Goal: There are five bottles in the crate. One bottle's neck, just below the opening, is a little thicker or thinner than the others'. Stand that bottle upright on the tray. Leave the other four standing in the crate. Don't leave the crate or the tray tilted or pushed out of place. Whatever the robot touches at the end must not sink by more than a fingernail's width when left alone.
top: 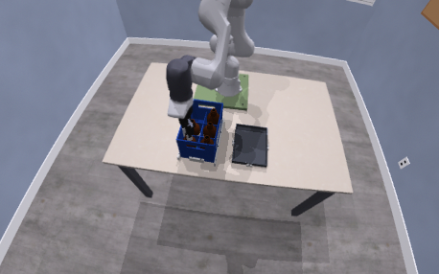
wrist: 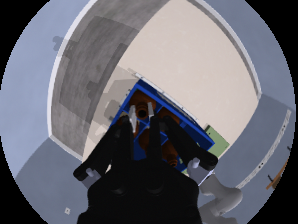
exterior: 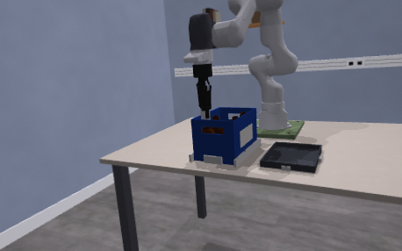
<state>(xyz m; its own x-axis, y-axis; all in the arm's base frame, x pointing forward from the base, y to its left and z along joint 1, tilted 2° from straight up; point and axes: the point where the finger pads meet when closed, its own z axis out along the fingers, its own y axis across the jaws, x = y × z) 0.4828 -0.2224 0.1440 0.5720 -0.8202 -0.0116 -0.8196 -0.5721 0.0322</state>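
Right now the blue crate is 9 cm below my hand, 8 cm behind it and 6 cm to the left of it. The rest, counted from my hand: dark tray: 34 cm to the left, 16 cm below, 4 cm behind; bottle: 16 cm behind, 12 cm to the left, 9 cm below.
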